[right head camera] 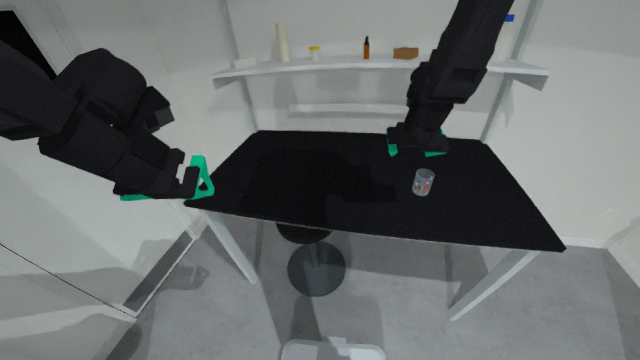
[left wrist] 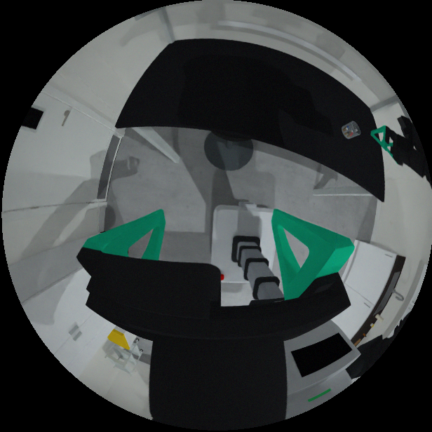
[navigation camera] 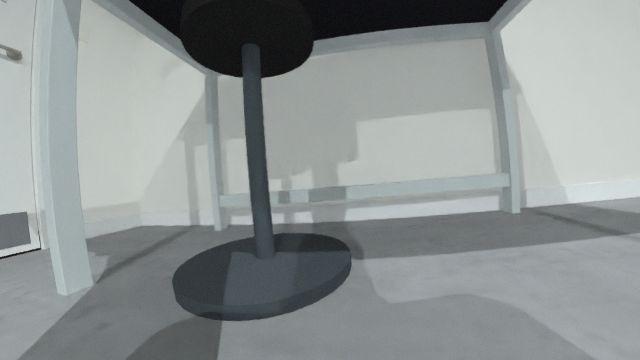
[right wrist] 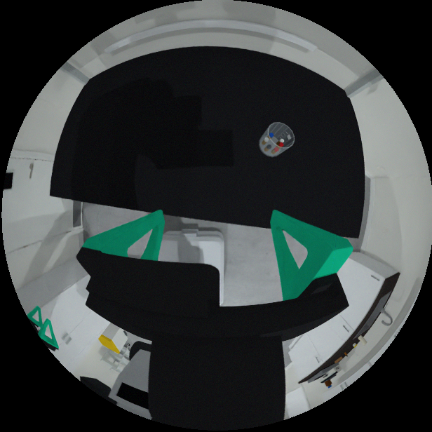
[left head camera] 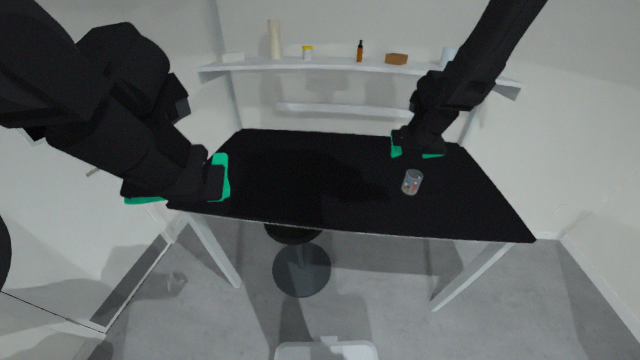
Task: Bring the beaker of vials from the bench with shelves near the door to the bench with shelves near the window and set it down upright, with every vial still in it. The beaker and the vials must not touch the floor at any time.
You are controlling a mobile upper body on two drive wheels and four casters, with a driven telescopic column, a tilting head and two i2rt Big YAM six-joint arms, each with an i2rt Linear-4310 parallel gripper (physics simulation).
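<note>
The clear beaker (left head camera: 412,182) (right head camera: 423,182) (left wrist: 351,130) (right wrist: 276,140) stands upright on the black bench top (left head camera: 300,170) (right head camera: 300,175) (left wrist: 225,90) (right wrist: 310,190), right of its middle. Small vials with red, blue and white parts show inside. My right gripper (left head camera: 415,154) (right head camera: 414,152) (right wrist: 217,215) is open and empty above the bench; in the head views it appears just above the beaker, apart from it. In the right wrist view the beaker lies beyond the fingertips, toward the right finger. My left gripper (left head camera: 182,200) (right head camera: 167,198) (left wrist: 218,215) is open and empty near the bench's left front corner.
A shelf (left head camera: 330,65) (right head camera: 340,63) with bottles and small containers runs behind the bench. A stool (left head camera: 301,270) (right head camera: 316,268) (navigation camera: 260,285) stands partly under the bench, near a left bench leg (navigation camera: 65,150). Walls stand at both sides. A door handle (left wrist: 65,117) shows at the left.
</note>
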